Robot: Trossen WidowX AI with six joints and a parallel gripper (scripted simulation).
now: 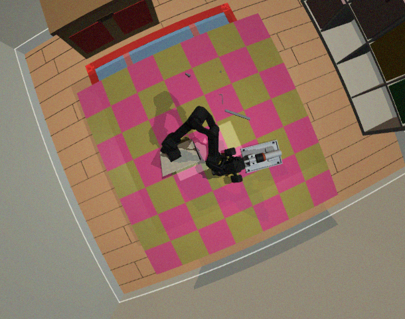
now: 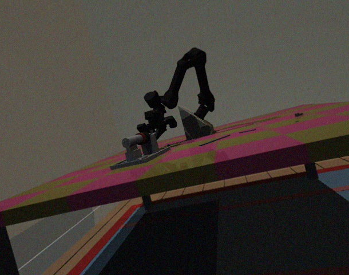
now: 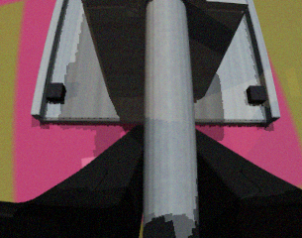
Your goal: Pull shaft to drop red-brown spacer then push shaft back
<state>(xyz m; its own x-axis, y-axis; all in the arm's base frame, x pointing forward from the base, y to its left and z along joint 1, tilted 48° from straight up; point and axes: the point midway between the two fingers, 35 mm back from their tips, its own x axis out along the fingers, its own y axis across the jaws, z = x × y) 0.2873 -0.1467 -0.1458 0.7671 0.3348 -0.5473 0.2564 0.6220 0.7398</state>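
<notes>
Now: the grey shaft 5 cm ahead of my gripper tip, 3 cm above it and 1 cm to the right of it. The rest, counted from my gripper tip: grey bolt (62 cm to the left, 5 cm below, 1 cm behind); thin grey bar (26 cm to the left, 13 cm ahead, 5 cm below); support block (14 cm ahead, 4 cm to the right, 1 cm below).
</notes>
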